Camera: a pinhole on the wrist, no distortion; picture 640 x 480 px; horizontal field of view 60.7 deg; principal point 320.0 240.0 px. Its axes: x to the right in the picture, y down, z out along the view. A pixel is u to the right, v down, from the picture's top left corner.
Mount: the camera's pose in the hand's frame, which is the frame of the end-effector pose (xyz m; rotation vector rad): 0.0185 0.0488 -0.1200 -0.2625 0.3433 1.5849
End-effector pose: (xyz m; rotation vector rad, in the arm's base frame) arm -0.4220 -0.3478 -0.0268 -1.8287 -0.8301 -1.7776
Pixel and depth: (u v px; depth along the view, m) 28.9 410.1 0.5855
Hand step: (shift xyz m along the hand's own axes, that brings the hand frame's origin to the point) -0.1242 -0.0249 0.5489
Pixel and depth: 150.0 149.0 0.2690
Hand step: 0.0785 0.0734 0.1578
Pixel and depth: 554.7 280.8 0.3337
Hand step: 0.0017 0.3062 0.1368
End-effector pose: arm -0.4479 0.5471 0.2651 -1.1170 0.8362 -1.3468
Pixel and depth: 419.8 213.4 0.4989
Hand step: 0.0602 0.3211 0.3065
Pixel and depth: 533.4 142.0 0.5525
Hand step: 0.1316 0.4586 0.3053
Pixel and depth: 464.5 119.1 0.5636
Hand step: 0.1606 0.4016 0.3390
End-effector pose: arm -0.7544 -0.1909 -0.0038 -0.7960 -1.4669 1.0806
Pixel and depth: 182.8 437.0 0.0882
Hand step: -0.0084 0.0606 -0.0283
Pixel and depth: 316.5 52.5 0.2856
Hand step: 0.1287 0.1568 0.1395
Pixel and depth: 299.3 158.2 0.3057
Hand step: 0.0779 0.1540 0.1648
